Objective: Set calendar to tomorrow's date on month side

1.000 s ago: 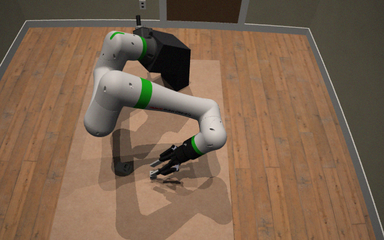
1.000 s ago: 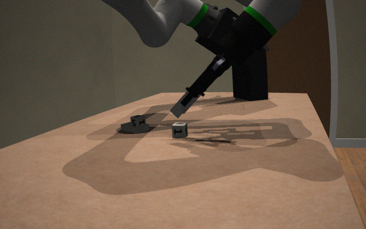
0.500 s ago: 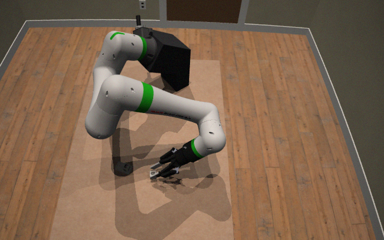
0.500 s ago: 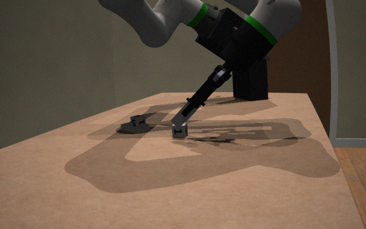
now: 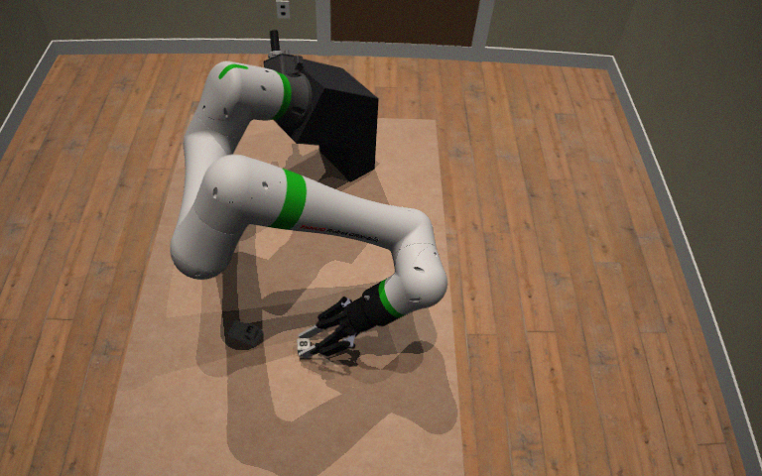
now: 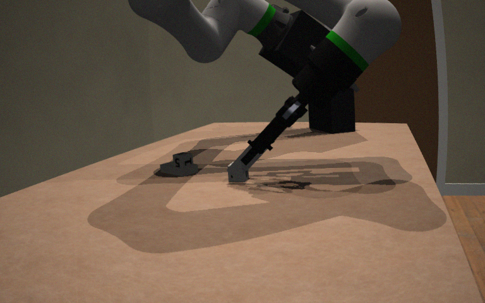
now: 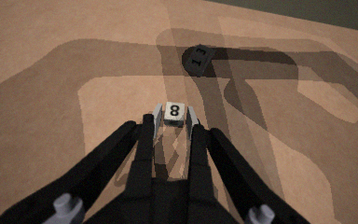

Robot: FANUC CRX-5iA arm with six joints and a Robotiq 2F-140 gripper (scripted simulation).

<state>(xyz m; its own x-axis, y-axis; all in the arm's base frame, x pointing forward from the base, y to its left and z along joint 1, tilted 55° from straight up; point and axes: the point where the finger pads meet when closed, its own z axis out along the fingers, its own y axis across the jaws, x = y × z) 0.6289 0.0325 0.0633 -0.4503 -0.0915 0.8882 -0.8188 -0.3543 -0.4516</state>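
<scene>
Right now the grey number cube is 20 mm to the right of my hand and 20 mm below it. Also, from my hand: grey calendar tray: 160 mm to the right, 60 mm behind, 30 mm below.
</scene>
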